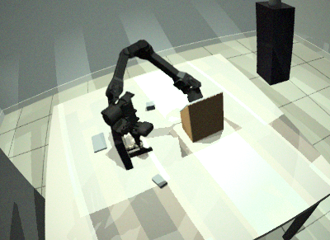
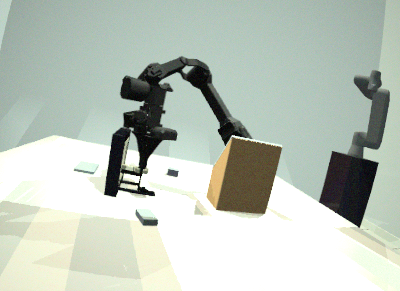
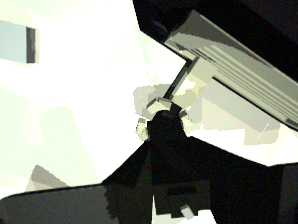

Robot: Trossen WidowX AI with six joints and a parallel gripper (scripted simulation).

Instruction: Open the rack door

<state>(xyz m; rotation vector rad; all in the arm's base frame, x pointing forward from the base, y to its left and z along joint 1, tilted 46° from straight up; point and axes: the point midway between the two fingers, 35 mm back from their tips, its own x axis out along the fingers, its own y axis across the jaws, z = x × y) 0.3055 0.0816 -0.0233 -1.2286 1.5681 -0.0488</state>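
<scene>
The handle is 2 cm below my gripper tip. Also, from my gripper tip: grey flat plate: 21 cm ahead, 16 cm to the right, 11 cm below.
</scene>
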